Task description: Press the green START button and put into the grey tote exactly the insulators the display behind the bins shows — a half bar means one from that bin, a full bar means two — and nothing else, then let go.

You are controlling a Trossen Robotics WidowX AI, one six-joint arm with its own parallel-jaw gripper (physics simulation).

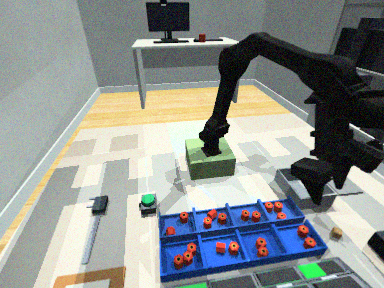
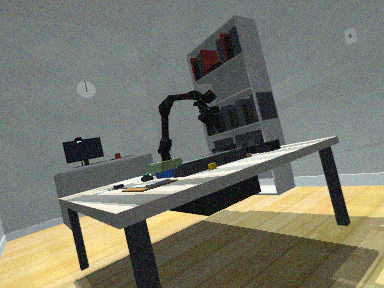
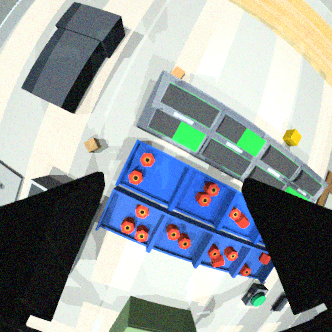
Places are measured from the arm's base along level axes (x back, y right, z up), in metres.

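Pixels of known places: gripper, between the fingertips: (image 1: pixel 328 196) (image 2: pixel 215 128) (image 3: pixel 175 181); arm's base, origin of its link: (image 1: pixel 211 150) (image 2: pixel 166 160).
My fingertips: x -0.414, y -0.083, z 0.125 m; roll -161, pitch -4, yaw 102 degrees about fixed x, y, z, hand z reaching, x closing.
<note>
For each thing: its middle in the pictures, then the offset to it from my fingertips. "*": a spot on its surface instead.
- grey tote, middle of its body: (image 3: pixel 55 224) (image 1: pixel 303 186) dx +0.169, dy -0.165, dz -0.182 m
- display, a spot on its surface: (image 3: pixel 146 116) * dx -0.073, dy -0.041, dz -0.176 m
- half green bar, middle of its body: (image 3: pixel 176 129) (image 1: pixel 320 272) dx -0.068, dy +0.016, dz -0.185 m
- half bar, middle of its body: (image 3: pixel 239 134) dx -0.090, dy +0.131, dz -0.168 m
- further green bar, middle of its body: (image 3: pixel 292 197) dx -0.003, dy +0.334, dz -0.185 m
- green START button, middle of its body: (image 1: pixel 148 202) (image 3: pixel 255 296) dx +0.297, dy +0.362, dz -0.189 m
- caliper, middle of its body: (image 1: pixel 90 223) dx +0.286, dy +0.544, dz -0.200 m
- orange-framed board, a spot on its surface: (image 1: pixel 90 278) * dx +0.122, dy +0.537, dz -0.203 m
- yellow cube, middle of its body: (image 3: pixel 291 137) (image 2: pixel 212 166) dx -0.142, dy +0.293, dz -0.195 m
- dark box, middle of its body: (image 3: pixel 72 55) (image 2: pixel 261 147) dx -0.157, dy -0.215, dz -0.181 m
My gripper (image 1: pixel 328 194) (image 3: pixel 175 181) is open and empty, above the table by the grey tote (image 1: pixel 295 192) (image 3: pixel 60 181). A finger hides part of the tote; no insulator shows in the part that is visible. The blue bins (image 1: pixel 220 230) (image 3: pixel 155 186) stand in two rows of four and hold red insulators, two or three in each bin. The display (image 3: pixel 146 116) behind them shows a half green bar (image 3: pixel 189 136) at its lower left and another half bar (image 3: pixel 251 142) in the upper row; a finger partly hides a further green bar (image 3: pixel 296 192). The green START button (image 1: pixel 148 199) (image 3: pixel 258 299) stands left of the bins.
The arm stands on a green block (image 1: pixel 212 167) (image 3: pixel 155 317). A caliper (image 1: pixel 100 204) and an orange-framed board (image 1: pixel 90 278) lie at the left. Small tan cubes (image 3: pixel 92 145) (image 3: pixel 178 73), a yellow cube (image 3: pixel 292 137) (image 2: pixel 212 165) and a dark box (image 3: pixel 75 57) lie around the display.
</note>
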